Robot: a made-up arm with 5 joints.
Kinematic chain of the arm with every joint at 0, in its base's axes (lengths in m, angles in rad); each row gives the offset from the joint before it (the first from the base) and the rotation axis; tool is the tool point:
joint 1: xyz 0 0 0.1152 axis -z
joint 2: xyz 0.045 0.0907 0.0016 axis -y
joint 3: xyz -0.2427 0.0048 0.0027 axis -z
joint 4: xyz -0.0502 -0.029 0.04 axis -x
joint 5: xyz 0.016 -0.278 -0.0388 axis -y
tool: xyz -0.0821 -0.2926 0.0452
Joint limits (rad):
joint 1: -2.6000..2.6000
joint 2: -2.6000..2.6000
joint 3: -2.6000..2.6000
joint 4: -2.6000..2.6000
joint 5: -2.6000..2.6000
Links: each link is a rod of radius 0.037 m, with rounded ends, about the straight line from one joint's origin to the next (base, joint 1, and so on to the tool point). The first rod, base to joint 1, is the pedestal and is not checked.
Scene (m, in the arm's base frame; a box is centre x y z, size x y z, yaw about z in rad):
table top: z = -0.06
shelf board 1: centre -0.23 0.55 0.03 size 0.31 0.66 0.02 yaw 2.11
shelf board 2: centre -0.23 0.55 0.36 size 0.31 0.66 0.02 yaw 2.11
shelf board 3: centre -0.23 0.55 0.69 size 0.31 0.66 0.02 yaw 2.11
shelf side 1: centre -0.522 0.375 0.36 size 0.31 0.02 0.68 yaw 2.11
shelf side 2: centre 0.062 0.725 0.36 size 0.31 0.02 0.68 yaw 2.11
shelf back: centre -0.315 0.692 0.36 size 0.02 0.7 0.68 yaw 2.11
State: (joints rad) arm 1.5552 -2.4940 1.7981 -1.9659 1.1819
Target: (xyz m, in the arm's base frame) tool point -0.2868 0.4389 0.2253
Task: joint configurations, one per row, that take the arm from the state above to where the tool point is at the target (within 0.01 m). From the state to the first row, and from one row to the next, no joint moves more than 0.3 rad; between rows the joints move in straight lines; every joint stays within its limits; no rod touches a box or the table.
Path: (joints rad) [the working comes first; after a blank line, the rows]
Joints at the target: 0.6374 -1.4980 1.8122 -1.5761 1.1869
Straight joint move there: touches shelf board 2.

1: 1.3197 -2.3557 1.9342 -1.9745 1.2057
2: 1.0842 -2.2174 2.0703 -1.9831 1.2295
3: 0.8488 -2.0791 2.2064 -1.9917 1.2534
4: 0.7431 -1.7886 2.0093 -1.7839 1.2201
5: 0.6374 -1.4980 1.8122 -1.5761 1.1869

